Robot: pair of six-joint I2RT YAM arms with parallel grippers.
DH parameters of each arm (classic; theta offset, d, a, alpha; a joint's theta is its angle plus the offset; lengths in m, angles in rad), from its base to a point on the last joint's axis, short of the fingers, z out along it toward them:
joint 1: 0 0.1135 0.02 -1.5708
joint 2: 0 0 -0.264 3.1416
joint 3: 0.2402 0 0.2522 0
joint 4: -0.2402 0 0.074 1.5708
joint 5: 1.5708 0 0 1.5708
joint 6: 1.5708 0.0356 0 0
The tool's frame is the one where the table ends.
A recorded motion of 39 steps. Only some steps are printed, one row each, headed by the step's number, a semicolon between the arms.
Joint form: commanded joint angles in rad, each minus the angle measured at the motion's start. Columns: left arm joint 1, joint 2, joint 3, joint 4, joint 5, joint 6; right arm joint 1, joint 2, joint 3, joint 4, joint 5, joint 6.
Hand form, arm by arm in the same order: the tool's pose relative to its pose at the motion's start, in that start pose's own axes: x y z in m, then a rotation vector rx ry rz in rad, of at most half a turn. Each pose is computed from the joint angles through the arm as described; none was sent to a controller.
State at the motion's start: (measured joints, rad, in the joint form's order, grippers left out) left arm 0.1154 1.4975 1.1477 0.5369 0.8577 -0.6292; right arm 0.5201 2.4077 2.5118 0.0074 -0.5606 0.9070
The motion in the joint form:
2: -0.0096 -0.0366 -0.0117 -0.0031 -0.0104 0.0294; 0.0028 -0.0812 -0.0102 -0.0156 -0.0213 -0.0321
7: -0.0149 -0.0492 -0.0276 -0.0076 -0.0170 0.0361; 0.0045 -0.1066 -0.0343 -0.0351 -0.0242 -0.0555
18: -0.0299 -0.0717 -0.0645 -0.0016 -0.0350 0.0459; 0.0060 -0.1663 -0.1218 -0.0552 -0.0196 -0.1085
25: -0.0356 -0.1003 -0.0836 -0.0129 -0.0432 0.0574; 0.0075 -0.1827 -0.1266 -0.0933 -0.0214 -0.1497
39: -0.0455 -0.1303 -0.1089 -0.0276 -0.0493 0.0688; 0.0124 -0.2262 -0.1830 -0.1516 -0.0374 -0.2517
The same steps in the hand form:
2: -0.0027 -0.0118 -0.0029 0.0083 -0.0135 0.0446; -0.0154 0.0386 -0.0146 -0.0515 -0.0107 -0.0617
7: 0.0005 -0.0140 -0.0040 0.0046 -0.0107 0.0447; -0.0150 0.0434 -0.0179 -0.0426 0.0019 -0.0752
18: 0.0084 -0.0183 -0.0052 -0.0001 -0.0097 0.0463; -0.0108 0.0463 -0.0249 -0.0103 0.0250 -0.1022
25: 0.0101 -0.0246 -0.0086 -0.0026 -0.0108 0.0557; -0.0105 0.0505 -0.0279 0.0034 0.0422 -0.1290
39: 0.0145 -0.0309 -0.0117 -0.0027 -0.0042 0.0586; -0.0033 0.0527 -0.0336 0.0283 0.0993 -0.1915

